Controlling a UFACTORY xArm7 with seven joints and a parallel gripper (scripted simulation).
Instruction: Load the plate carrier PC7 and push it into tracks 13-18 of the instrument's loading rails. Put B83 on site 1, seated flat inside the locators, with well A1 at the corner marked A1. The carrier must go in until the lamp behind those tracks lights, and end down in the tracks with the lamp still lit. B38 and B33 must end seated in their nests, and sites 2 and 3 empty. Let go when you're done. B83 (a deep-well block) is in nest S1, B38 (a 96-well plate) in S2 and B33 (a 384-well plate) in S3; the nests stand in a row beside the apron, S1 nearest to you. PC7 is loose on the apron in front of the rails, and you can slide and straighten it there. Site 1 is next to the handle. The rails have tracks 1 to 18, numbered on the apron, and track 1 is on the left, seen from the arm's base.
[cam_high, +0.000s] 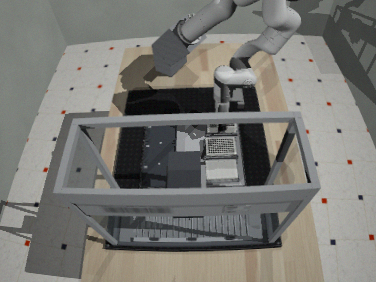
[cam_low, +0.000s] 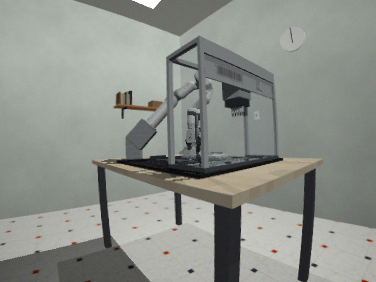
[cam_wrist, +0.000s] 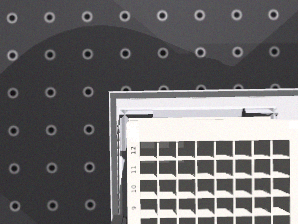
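Right now my hand is 40 mm above the nest S1. Round my hand: 96-well plate B38: 120 mm ahead, 10 mm to the right, 30 mm below; black perforated deck: 140 mm ahead, 90 mm to the right, 50 mm below; plate carrier PC7: 120 mm ahead, 270 mm to the right, 30 mm below.
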